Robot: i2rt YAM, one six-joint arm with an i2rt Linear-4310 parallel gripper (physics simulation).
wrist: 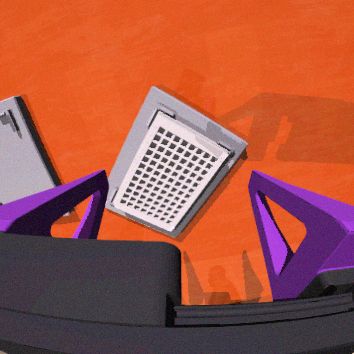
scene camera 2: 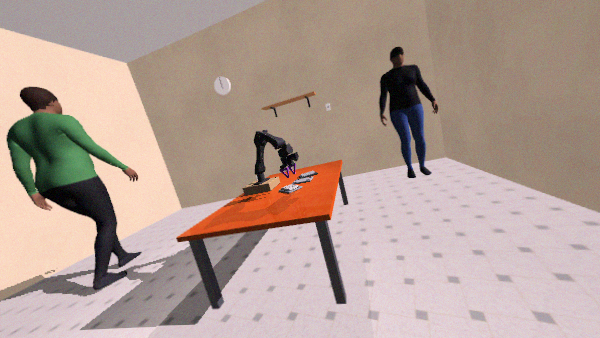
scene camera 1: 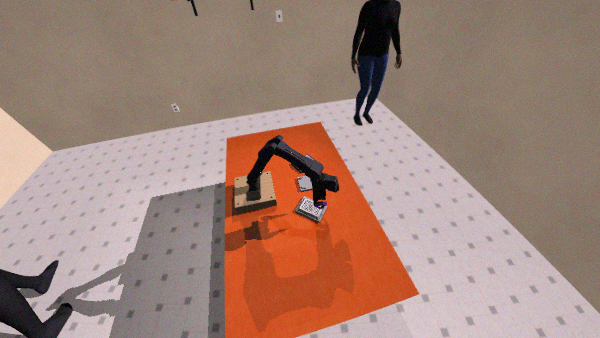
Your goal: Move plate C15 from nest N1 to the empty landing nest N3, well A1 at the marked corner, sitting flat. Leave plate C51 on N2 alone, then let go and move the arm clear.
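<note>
A white gridded plate (scene camera 1: 310, 206) (scene camera 2: 290, 188) (wrist: 172, 172) sits in a light grey nest (wrist: 197, 123); it looks flat. The empty light grey nest (scene camera 1: 304, 184) (scene camera 2: 303, 180) (wrist: 20, 165) lies beside it, cut off at the left in the wrist view. Another nest with a plate (scene camera 1: 296, 167) (scene camera 2: 309, 174) lies beyond, partly hidden by the arm in scene camera 1. I cannot read any plate or nest labels, nor tell the marked corner. My gripper (scene camera 1: 322, 204) (scene camera 2: 290, 174) (wrist: 178, 177) is open above the gridded plate, its purple fingers on either side in the wrist view, holding nothing.
The arm's wooden base block (scene camera 1: 255, 190) (scene camera 2: 261, 186) stands on the orange table (scene camera 1: 280, 310) (scene camera 2: 270, 215). A person in black (scene camera 1: 377, 35) (scene camera 2: 404, 87) stands beyond the table. A person in green (scene camera 2: 52, 150) stands at the left. Shadows fall across the table.
</note>
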